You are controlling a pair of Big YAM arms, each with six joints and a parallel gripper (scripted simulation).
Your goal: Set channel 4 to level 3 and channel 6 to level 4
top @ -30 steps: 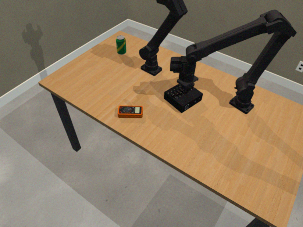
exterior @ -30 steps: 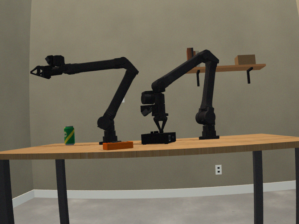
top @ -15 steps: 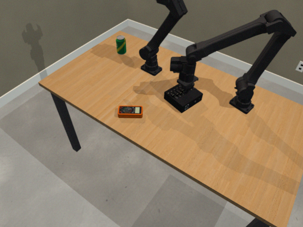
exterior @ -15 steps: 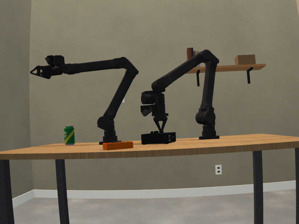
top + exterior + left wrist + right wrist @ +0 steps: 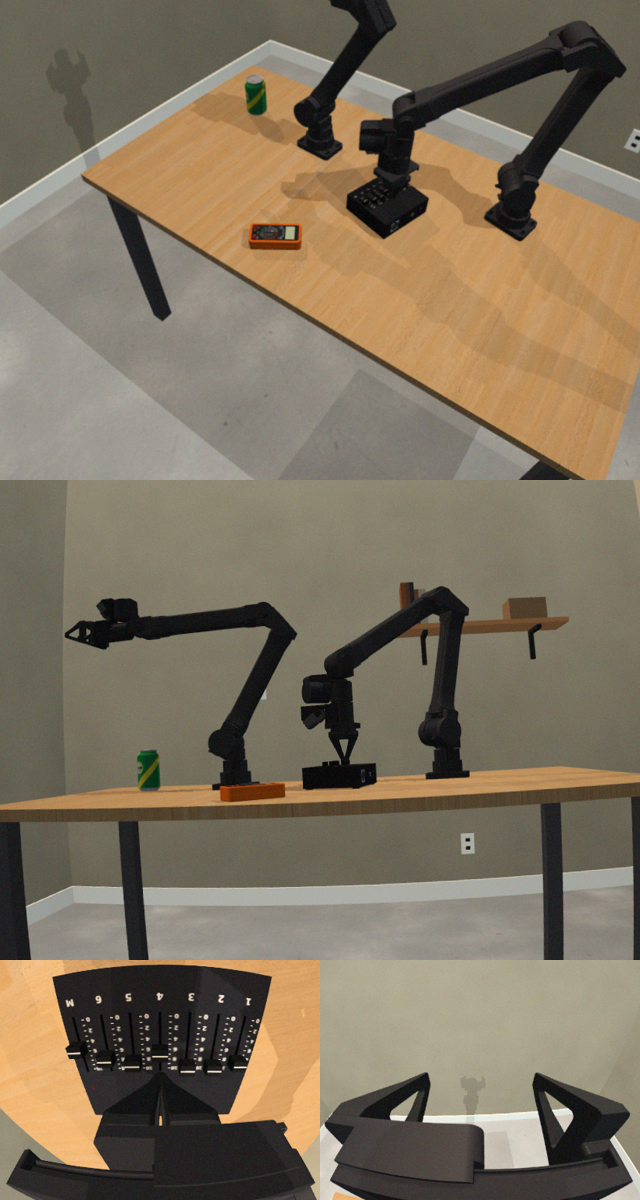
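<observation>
Now: the channel 4 fader cap 10 mm behind my left hand, 20 mm to the right of it and 10 mm below it. From my left hand the other things lie so: M fader cap 50 mm ahead, 50 mm to the right, 10 mm below; channel 5 fader cap 20 mm ahead, 20 mm to the right, 10 mm below; channel 6 fader cap 40 mm ahead, 30 mm to the right, 10 mm below.
</observation>
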